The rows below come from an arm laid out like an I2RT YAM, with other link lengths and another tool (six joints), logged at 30 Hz.
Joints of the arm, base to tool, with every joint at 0 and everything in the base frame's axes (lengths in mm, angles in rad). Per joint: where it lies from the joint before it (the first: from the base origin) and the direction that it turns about. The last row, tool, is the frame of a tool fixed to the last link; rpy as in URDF.
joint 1: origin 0.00 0.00 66.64 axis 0 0 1
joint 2: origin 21.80 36.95 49.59 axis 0 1 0
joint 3: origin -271.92 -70.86 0.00 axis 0 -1 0
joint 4: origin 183.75 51.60 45.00 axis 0 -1 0
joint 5: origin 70.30 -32.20 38.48 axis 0 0 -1
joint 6: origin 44.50 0.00 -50.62 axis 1 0 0
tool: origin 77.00 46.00 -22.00 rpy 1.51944 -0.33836 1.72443
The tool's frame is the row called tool.
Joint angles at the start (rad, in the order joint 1, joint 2, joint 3, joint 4, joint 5, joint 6):
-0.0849 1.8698 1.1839 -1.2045 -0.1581 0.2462
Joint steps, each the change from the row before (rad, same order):
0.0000 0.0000 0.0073 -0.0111 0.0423 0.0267
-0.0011 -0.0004 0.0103 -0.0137 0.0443 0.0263
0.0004 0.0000 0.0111 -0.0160 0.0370 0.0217
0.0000 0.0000 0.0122 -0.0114 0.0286 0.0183
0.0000 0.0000 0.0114 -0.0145 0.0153 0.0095
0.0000 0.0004 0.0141 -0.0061 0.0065 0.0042
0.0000 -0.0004 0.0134 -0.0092 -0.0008 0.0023
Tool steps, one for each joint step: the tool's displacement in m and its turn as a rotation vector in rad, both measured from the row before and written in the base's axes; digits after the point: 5 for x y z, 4 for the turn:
-0.00004 -0.00456 -0.00150 -0.0477 0.0115 -0.0117
0.00024 -0.00519 -0.00088 -0.0497 0.0097 -0.0118
0.00000 -0.00418 -0.00004 -0.0413 0.0096 -0.0082
0.00115 -0.00345 0.00032 -0.0329 0.0024 -0.0080
0.00034 -0.00185 0.00134 -0.0172 0.0046 -0.0040
0.00244 -0.00099 0.00140 -0.0081 -0.0070 -0.0019
0.00179 -0.00004 0.00211 -0.0004 -0.0046 -0.0024

